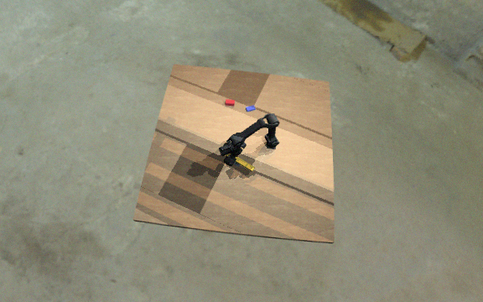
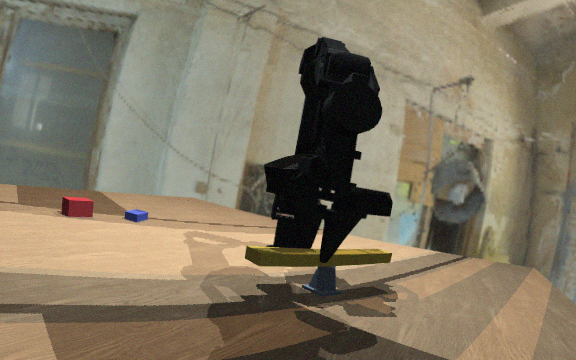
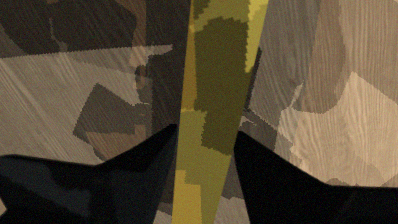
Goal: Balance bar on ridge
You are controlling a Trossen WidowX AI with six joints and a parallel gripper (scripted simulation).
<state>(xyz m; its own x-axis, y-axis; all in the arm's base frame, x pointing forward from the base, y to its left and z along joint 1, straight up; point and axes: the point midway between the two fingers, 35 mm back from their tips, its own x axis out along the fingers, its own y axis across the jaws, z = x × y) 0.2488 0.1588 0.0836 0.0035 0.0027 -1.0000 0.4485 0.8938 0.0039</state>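
Right now the yellow bar is 30 mm behind my gripper tip and 10 mm to the left of it. The rest, counted from my gripper tip: blue block: 440 mm to the right, 70 mm behind, 40 mm below; red block: 470 mm to the right, 90 mm ahead, 30 mm below.
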